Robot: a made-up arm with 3 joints. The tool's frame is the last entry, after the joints. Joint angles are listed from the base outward. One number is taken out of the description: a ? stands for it. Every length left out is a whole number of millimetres.
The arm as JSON. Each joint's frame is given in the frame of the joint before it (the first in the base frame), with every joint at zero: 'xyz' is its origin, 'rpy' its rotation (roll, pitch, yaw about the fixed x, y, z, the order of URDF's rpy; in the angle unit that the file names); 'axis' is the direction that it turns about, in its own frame. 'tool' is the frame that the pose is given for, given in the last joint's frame.
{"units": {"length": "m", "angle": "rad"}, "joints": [
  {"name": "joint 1", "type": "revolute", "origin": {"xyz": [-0.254, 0.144, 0.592], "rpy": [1.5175, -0.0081, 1.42]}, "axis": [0.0, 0.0, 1.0]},
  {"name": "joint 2", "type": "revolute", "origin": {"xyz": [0.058, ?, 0.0], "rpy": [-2.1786, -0.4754, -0.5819]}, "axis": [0.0, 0.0, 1.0]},
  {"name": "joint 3", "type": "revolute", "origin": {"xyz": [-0.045, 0.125, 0.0], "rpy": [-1.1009, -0.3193, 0.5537]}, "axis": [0.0, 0.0, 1.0]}
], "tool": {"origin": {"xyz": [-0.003, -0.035, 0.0], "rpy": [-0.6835, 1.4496, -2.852]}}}
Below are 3 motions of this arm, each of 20 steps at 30 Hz.
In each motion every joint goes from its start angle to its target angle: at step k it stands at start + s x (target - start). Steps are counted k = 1, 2, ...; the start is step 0. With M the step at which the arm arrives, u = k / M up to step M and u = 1 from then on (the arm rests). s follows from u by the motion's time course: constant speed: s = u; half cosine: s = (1 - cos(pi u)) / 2; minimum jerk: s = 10 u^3 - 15 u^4 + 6 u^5.
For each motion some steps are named. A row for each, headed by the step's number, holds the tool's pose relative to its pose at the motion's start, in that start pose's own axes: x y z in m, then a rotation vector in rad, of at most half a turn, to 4 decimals.
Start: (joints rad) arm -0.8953 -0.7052 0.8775
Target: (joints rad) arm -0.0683 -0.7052 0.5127
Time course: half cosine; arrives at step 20
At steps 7, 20:
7: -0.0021 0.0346 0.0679 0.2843 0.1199 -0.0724
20: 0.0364 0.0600 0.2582 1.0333 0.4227 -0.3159

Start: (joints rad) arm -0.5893 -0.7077 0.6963
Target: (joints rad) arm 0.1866 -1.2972 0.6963
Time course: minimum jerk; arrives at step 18
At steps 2, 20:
2: -0.0001 0.0029 0.0021 0.0098 0.0029 -0.0092
20: 0.0844 0.1535 0.2425 0.7199 0.3917 -0.8538

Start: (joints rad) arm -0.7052 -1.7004 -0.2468
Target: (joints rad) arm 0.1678 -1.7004 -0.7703
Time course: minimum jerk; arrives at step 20
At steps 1, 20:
1: -0.0002 0.0002 0.0000 0.0008 0.0000 -0.0011
20: -0.0763 0.2598 -0.0336 0.6399 -0.2636 -0.8692

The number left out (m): -0.229
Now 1 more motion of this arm.
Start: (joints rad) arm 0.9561 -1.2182 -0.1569
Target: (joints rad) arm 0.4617 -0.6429 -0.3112
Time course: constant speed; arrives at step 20
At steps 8, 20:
8: 0.0365 -0.0682 0.0374 -0.1604 0.1610 0.2484
20: 0.1180 -0.1330 0.1083 -0.4665 0.4056 0.5520

